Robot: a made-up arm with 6 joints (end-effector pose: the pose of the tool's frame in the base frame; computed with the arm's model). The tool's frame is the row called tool. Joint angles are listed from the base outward.
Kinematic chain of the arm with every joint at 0, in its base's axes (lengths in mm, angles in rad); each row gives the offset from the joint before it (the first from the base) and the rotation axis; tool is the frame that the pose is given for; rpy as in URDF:
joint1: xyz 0 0 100 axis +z
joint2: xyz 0 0 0 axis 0.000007 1 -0.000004
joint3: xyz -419 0 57 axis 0.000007 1 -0.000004
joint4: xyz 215 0 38 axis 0.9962 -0.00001 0.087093
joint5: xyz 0 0 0 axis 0.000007 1 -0.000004
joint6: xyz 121 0 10 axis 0.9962 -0.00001 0.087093
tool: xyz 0 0 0 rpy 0 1.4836 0
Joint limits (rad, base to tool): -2.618..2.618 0..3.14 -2.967..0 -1.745..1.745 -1.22..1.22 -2.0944..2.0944
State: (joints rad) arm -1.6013 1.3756 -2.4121 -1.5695 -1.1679 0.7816
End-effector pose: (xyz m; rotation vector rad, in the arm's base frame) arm 0.1092 -0.0755 0.7699 -1.0585 0.9605 -1.7904
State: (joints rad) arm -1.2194 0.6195 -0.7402 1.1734 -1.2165 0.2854
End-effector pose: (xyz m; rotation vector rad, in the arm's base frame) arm -0.1213 0.0264 0.5052 0.9185 -0.6816 -0.5059
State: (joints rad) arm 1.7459 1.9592 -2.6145 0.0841 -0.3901 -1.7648
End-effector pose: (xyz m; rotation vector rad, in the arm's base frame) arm -0.0678 0.4053 0.7369 -0.4394 -0.0327 0.0509
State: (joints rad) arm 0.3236 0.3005 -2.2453 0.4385 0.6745 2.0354
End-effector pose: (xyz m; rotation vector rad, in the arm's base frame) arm -0.4630 -0.1211 0.5800 0.0050 0.4372 2.7024
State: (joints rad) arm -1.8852 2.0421 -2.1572 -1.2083 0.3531 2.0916
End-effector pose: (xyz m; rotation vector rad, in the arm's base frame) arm -0.2124 -0.5247 0.5180 1.5922 -0.0016 -1.0230
